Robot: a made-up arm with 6 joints.
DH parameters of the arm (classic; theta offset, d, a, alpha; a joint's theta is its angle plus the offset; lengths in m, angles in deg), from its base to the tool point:
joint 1: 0 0.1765 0 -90
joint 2: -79.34 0 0.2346 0
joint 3: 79.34 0 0.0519 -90
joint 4: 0 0.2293 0 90
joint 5: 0 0 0.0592 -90
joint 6: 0 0.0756 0 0
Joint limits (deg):
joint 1: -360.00..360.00
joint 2: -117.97..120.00
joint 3: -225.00..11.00
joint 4: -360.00..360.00
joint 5: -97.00..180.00
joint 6: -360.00..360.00
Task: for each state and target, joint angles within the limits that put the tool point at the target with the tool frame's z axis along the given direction. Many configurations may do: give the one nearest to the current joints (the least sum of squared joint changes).
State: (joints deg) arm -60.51 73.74 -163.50 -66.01 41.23 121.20
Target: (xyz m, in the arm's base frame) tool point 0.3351 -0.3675 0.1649 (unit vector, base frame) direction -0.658 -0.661 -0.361
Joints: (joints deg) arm -40.07 56.23 -120.58 -68.87 85.07 121.20
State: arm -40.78 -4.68 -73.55 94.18 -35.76 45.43
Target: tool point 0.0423 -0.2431 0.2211 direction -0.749 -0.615 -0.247
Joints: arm -58.97 17.43 -37.62 87.19 -73.71 45.43
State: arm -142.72 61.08 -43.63 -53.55 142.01 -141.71
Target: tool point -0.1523 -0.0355 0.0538 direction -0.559 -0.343 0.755
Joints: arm -148.35 77.84 -36.82 -56.90 179.91 -141.71
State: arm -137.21 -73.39 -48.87 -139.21 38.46 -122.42
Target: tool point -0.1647 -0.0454 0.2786 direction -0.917 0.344 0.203
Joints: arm -155.56 -50.04 -13.44 -125.33 58.07 -122.42
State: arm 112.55 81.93 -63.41 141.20 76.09 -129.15
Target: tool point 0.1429 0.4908 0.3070 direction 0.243 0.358 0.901
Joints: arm 74.95 45.64 -112.25 188.15 88.99 -129.15
